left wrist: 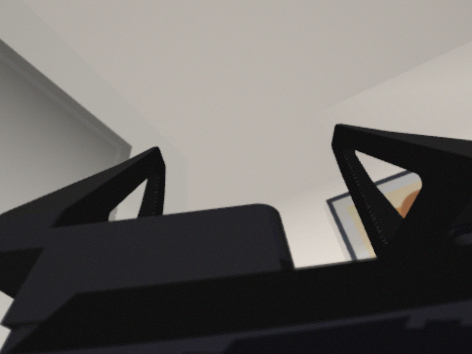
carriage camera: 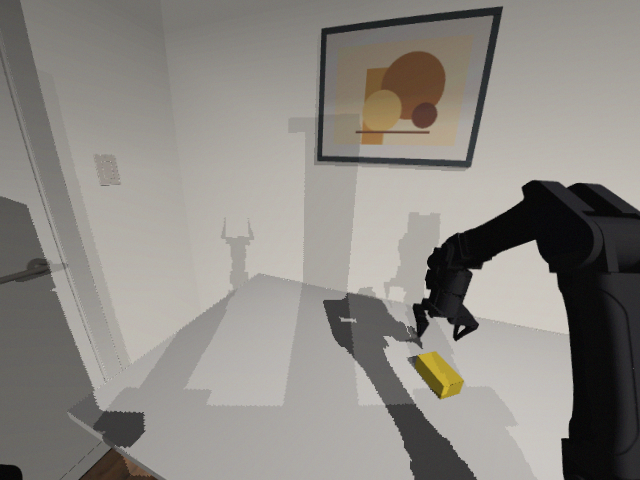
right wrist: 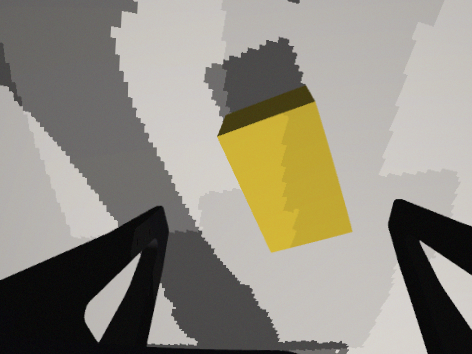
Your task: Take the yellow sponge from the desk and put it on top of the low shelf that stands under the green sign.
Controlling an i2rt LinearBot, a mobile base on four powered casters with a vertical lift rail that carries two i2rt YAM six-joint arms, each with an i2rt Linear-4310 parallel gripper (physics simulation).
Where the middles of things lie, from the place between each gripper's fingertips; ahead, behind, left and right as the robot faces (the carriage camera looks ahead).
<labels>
Now: the yellow sponge (carriage camera: 443, 380) 9 cm below my right hand, 3 cm behind it and 1 cm to the right of it. From my right hand the other things lie so: framed picture (carriage camera: 411, 90): 66 cm above, 40 cm ahead, 6 cm to the left.
Now: the yellow sponge 310 mm ahead of my left hand, 680 mm to the right of it and 530 mm below it. Also, from my left hand: framed picture: 740 mm ahead, 610 mm to the right, 230 mm above.
</labels>
